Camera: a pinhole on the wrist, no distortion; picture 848 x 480 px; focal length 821.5 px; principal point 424.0 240.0 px. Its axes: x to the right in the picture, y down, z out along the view. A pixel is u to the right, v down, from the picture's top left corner.
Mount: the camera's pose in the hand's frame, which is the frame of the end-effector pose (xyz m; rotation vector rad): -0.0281 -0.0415 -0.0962 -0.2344 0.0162 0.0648
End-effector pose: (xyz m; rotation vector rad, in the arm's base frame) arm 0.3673 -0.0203 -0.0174 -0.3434 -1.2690 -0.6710
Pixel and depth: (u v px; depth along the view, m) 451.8 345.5 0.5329
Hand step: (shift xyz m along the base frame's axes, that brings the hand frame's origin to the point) -0.2149 0.3549 0.1231
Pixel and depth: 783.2 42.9 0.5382
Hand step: -0.3288 0.1841 0.3331
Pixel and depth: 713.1 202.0 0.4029
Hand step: -0.1813 0.1744 0.2011
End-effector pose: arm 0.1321 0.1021 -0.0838 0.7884 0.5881 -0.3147
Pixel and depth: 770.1 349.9 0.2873
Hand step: 0.1714 -0.0844 0.0799
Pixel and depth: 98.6 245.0 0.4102
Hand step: -0.0121 -0.1862 0.3097
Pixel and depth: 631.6 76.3 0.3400
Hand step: 0.1342 -0.2022 0.0862
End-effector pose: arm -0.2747 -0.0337 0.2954 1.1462 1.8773 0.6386
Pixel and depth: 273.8 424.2 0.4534
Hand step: 0.3759 -0.0286 -0.0086
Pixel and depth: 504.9 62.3 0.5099
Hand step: 0.3388 0.0189 -0.2580
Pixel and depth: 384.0 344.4 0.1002
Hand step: 0.0038 -0.0321 0.0089
